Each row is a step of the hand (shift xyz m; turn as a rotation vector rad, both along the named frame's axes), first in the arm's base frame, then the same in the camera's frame.
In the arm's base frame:
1: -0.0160 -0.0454 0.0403 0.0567 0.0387 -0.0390
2: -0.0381 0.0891 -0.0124 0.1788 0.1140 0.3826
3: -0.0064 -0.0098 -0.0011 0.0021 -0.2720 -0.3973
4: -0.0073 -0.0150 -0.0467 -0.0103 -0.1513 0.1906
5: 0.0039 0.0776 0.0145 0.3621 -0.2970 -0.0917
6: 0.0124 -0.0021 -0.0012 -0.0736 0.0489 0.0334
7: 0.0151 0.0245 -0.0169 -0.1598 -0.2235 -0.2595
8: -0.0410 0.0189 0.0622 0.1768 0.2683 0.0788
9: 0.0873 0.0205 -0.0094 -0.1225 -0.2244 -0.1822
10: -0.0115 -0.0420 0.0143 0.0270 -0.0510 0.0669
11: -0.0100 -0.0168 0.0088 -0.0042 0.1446 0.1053
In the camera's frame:
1: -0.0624 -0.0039 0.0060 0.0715 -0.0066 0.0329
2: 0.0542 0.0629 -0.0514 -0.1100 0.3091 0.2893
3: -0.0081 -0.0069 -0.0050 0.0780 -0.4629 -0.1070
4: 0.0179 -0.0408 -0.0218 -0.2293 0.0176 0.0801
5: 0.0439 0.0657 -0.0014 -0.0105 -0.3351 0.3396
6: 0.0038 -0.0043 0.0113 -0.0152 0.0695 -0.0621
7: 0.0328 0.0043 0.0045 -0.0369 -0.3104 -0.2124
8: -0.0425 0.0616 -0.0176 0.1909 0.2205 0.1562
9: 0.0508 -0.0050 0.0743 -0.0747 -0.2657 -0.1497
10: -0.0415 -0.0194 0.0002 -0.0682 0.0029 0.0561
11: -0.0205 -0.0049 -0.0038 0.0266 0.1763 0.0154

